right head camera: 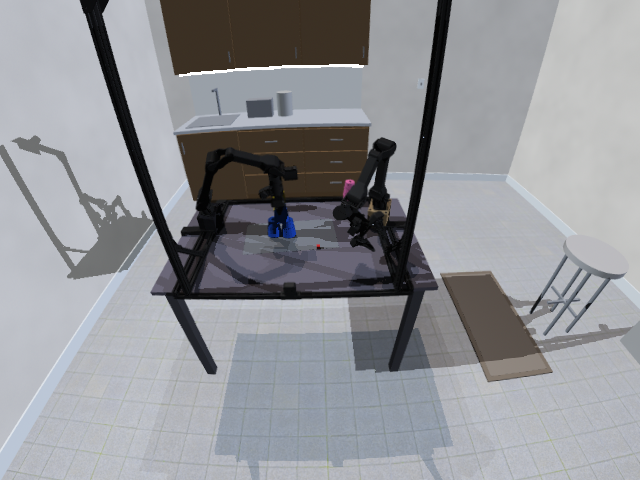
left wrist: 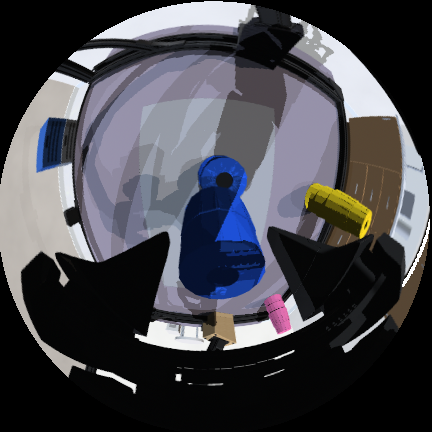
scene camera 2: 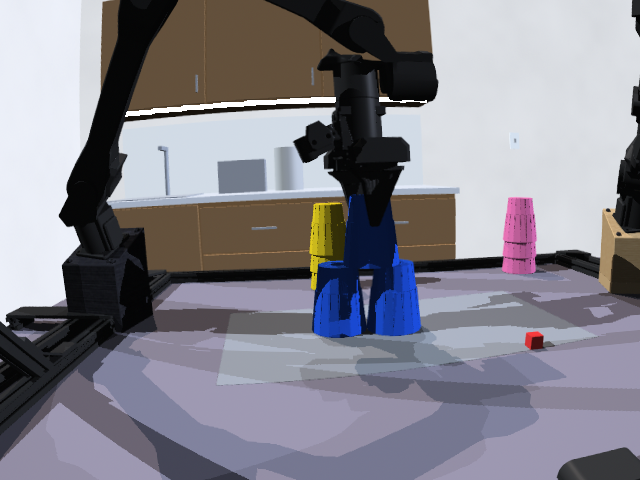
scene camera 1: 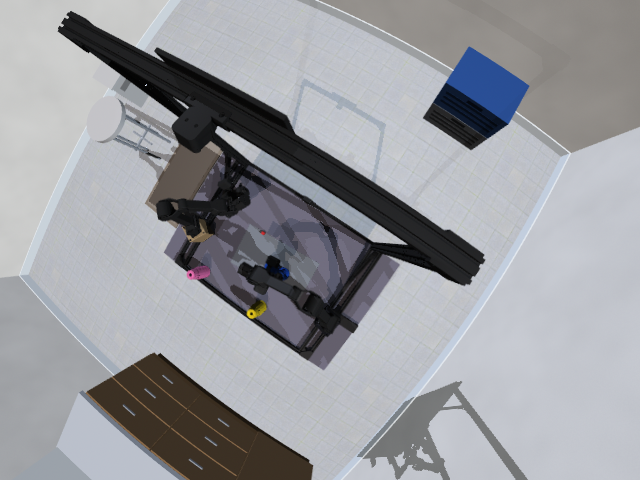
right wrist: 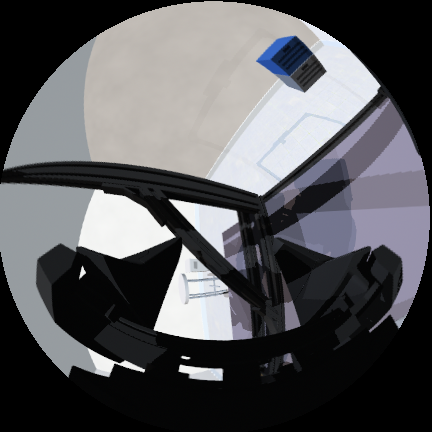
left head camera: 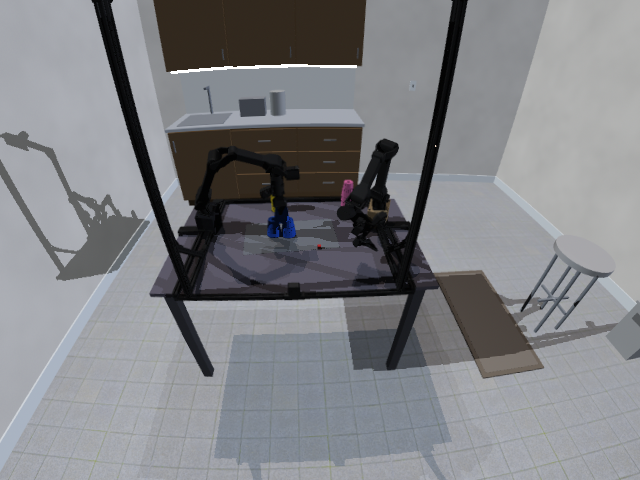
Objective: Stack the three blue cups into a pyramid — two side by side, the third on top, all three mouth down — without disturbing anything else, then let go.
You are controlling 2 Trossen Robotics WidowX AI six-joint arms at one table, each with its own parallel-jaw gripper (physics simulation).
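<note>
Two blue cups stand mouth down, side by side, on the pale mat: the left one and the right one in scene camera 2. The third blue cup sits mouth down on top, bridging both. My left gripper is open around the upper cup; in the left wrist view a gap shows between the cup and each finger. One lower cup shows beyond the upper one there. My right gripper is open and empty, above the right part of the table, away from the cups.
A yellow cup stack stands behind the blue cups. A pink cup stack stands at the back right in scene camera 2. A small red cube lies at the mat's right side.
</note>
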